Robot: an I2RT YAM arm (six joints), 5 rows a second.
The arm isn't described. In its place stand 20 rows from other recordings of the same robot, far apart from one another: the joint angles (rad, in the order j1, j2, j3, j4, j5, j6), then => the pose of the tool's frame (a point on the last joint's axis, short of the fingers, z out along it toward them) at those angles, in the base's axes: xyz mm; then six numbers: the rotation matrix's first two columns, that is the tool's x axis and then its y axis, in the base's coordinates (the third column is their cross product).
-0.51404, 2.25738, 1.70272, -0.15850, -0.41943, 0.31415 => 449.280 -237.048 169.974 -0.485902 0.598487 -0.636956 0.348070 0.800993 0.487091
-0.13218, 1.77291, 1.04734, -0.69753, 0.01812, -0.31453 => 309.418 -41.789 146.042 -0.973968 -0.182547 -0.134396 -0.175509 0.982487 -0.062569
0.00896, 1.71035, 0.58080, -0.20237, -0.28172, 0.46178 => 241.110 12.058 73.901 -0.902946 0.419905 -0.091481 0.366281 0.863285 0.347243
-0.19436, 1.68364, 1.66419, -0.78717, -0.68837, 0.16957 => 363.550 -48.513 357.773 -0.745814 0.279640 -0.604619 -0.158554 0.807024 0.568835
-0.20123, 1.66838, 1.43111, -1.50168, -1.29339, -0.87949 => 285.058 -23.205 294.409 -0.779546 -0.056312 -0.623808 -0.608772 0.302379 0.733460
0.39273, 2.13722, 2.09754, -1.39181, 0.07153, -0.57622 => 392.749 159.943 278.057 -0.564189 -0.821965 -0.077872 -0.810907 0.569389 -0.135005
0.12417, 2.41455, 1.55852, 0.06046, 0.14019, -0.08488 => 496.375 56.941 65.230 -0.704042 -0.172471 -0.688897 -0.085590 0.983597 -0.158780
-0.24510, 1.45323, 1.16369, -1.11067, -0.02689, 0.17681 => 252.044 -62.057 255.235 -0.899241 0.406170 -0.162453 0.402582 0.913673 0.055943
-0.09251, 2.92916, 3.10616, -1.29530, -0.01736, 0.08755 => 554.265 -50.801 172.799 -0.884668 0.169875 -0.434172 0.162784 0.985195 0.053781
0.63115, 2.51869, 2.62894, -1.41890, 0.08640, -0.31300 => 405.243 292.378 248.382 -0.566426 -0.793955 -0.220900 -0.782234 0.602328 -0.159092
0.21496, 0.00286, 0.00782, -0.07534, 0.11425, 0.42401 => 108.134 19.456 167.780 -0.104097 0.395637 -0.912488 -0.063622 0.912945 0.403093
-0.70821, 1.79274, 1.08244, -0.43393, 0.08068, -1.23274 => 262.667 -228.731 157.088 -0.864884 -0.497344 -0.068003 -0.428901 0.802558 -0.414663
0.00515, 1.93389, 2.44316, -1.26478, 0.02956, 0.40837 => 378.190 0.896 456.984 -0.622770 0.393738 -0.676112 0.287302 0.918860 0.270469
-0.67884, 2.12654, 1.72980, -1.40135, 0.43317, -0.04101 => 289.857 -253.040 194.862 -0.777993 0.579830 0.241919 0.464775 0.790244 -0.399372
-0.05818, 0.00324, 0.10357, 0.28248, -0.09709, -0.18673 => 95.308 -2.094 239.470 0.372336 -0.206773 -0.904771 0.037886 0.977440 -0.207789
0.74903, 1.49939, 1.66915, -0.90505, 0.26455, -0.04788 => 235.468 206.225 404.669 -0.466039 -0.496397 -0.732391 -0.538145 0.816094 -0.210693
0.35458, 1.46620, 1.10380, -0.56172, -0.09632, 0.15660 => 288.339 110.402 257.966 -0.801658 -0.131261 -0.583194 -0.278308 0.945366 0.169786
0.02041, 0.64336, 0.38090, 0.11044, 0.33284, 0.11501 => 167.560 -8.213 249.949 -0.115563 0.106122 -0.987615 0.318973 0.945581 0.064282
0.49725, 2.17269, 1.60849, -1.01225, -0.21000, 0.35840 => 355.029 201.132 141.981 -0.986323 -0.144973 0.078416 -0.127626 0.972818 0.193228
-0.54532, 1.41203, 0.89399, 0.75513, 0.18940, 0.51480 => 275.873 -175.207 330.583 0.502634 0.260648 -0.824270 0.480703 0.708207 0.517076
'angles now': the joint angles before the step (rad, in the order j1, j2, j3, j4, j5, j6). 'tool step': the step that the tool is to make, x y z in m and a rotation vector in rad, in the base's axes. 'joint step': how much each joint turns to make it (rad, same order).
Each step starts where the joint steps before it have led.
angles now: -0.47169 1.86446 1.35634 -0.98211 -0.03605 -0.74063
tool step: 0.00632 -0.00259 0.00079 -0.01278 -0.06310 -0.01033
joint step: -0.00002 0.00000 0.00000 0.06256 -0.01603 0.01219
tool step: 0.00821 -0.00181 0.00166 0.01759 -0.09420 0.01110
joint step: 0.00002 -0.00001 -0.00004 0.07594 -0.05950 -0.00037
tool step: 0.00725 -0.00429 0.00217 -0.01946 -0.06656 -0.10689
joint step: 0.00000 0.00001 0.00002 0.07934 0.01488 0.10719
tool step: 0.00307 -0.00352 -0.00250 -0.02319 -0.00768 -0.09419
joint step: -0.00038 0.00993 0.00002 0.03356 0.04501 0.08432
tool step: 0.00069 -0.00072 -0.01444 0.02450 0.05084 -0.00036
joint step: -0.00076 0.03889 -0.00003 -0.01753 0.00115 -0.00077
